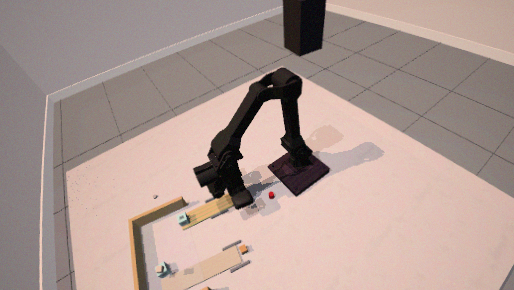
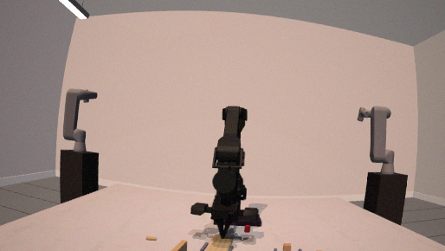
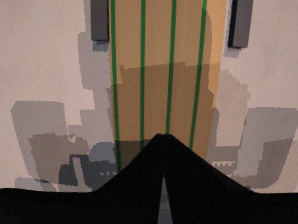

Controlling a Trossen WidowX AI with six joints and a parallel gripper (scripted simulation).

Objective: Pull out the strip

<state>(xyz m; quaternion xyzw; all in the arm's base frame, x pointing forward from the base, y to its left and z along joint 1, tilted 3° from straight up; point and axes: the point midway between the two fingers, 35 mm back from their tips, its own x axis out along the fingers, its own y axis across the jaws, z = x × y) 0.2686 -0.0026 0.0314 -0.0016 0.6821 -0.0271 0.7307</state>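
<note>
Right now the red object is 100 mm behind my gripper tip, 70 mm to the left of it and 10 mm above it. From my gripper tip the other things lie so: orange cube (70 mm ahead, 180 mm to the left).
</note>
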